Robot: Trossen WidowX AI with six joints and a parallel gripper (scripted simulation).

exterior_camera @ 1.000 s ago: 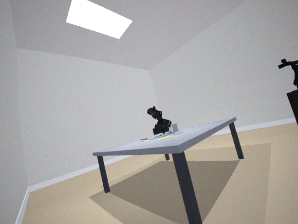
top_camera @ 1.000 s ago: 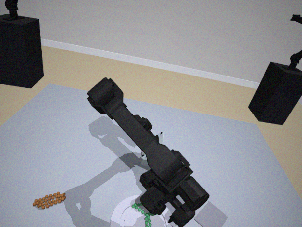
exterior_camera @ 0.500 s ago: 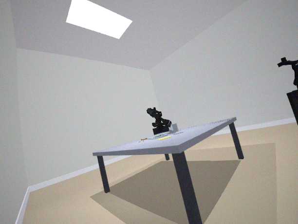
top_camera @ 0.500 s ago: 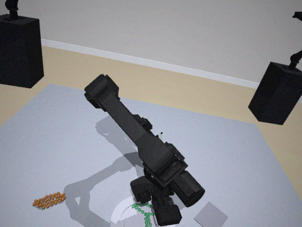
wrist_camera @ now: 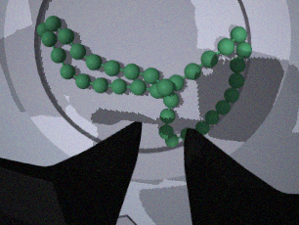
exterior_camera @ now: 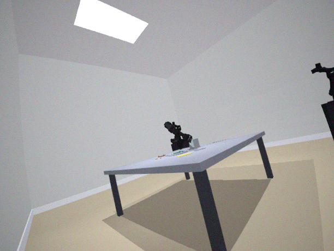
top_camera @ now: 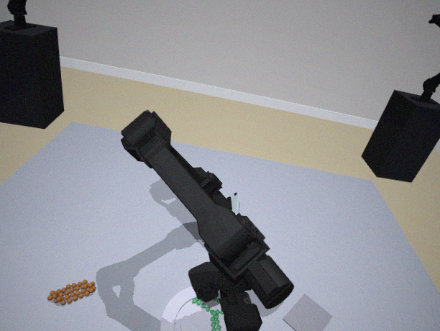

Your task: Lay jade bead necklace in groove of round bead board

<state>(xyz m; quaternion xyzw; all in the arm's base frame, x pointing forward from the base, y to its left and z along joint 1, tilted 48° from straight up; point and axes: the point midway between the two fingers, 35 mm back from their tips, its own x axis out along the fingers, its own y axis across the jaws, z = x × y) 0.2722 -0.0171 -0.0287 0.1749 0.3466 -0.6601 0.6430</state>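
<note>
My gripper tip is now 30 mm to the left of the round bead board, 30 mm short of it and 30 mm above it. The rest, counted from my gripper tip: yellow strip: 220 mm ahead, 190 mm to the left, 40 mm below; flat grey square: 200 mm to the left, 40 mm below, 20 mm behind.
</note>
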